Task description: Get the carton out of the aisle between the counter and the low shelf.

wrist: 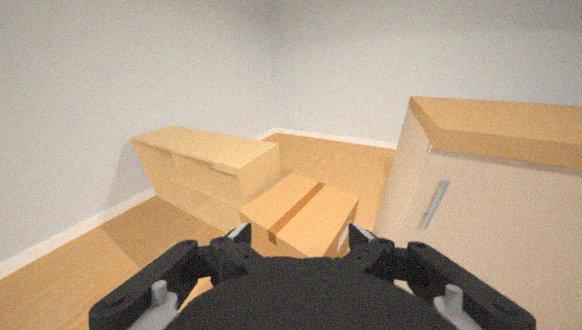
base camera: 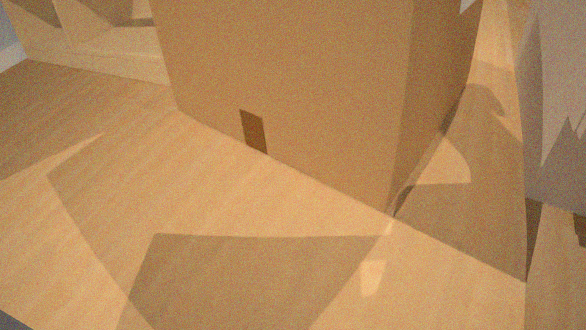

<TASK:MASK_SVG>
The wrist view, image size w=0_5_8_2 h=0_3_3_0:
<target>gripper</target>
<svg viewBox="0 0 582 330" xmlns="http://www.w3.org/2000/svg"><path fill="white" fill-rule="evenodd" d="M88 312L89 330L536 330L536 319L531 313L430 245L419 241L412 241L407 243L407 248L394 247L393 241L386 238L378 238L358 223L349 223L349 248L351 251L343 258L335 257L333 260L331 257L302 259L287 256L263 257L251 248L251 223L241 223L224 237L220 236L212 239L210 245L198 246L197 240L187 239L175 244L95 303ZM394 279L406 281L414 294L394 285ZM210 277L213 288L193 298L181 312L178 312L198 283L198 279Z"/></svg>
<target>cardboard carton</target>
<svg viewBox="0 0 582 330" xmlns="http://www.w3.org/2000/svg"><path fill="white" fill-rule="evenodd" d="M239 210L241 223L251 223L251 248L261 256L287 256L301 259L331 257L333 260L335 257L343 258L349 246L349 223L354 223L360 197L292 173Z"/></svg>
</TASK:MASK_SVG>
